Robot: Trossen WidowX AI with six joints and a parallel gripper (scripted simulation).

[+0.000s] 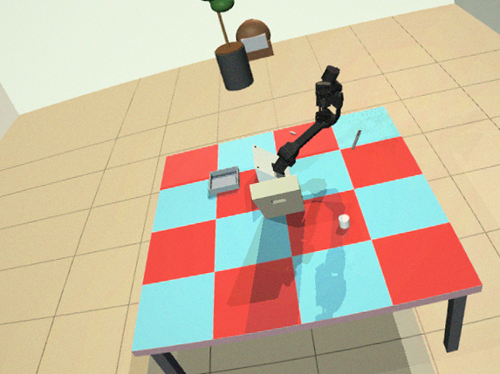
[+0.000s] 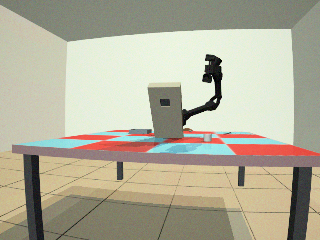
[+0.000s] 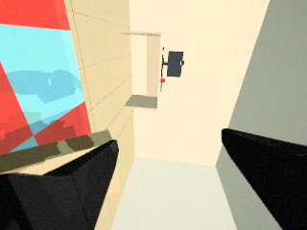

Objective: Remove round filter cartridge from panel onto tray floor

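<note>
Right now the round filter cartridge is 100 mm ahead of my gripper tip, 250 mm to the right of it and 210 mm below it. Also, from my gripper tip: grey tray: 380 mm behind, 490 mm to the right, 440 mm below; beige service panel: 50 mm ahead, 250 mm to the right, 290 mm below.
</note>
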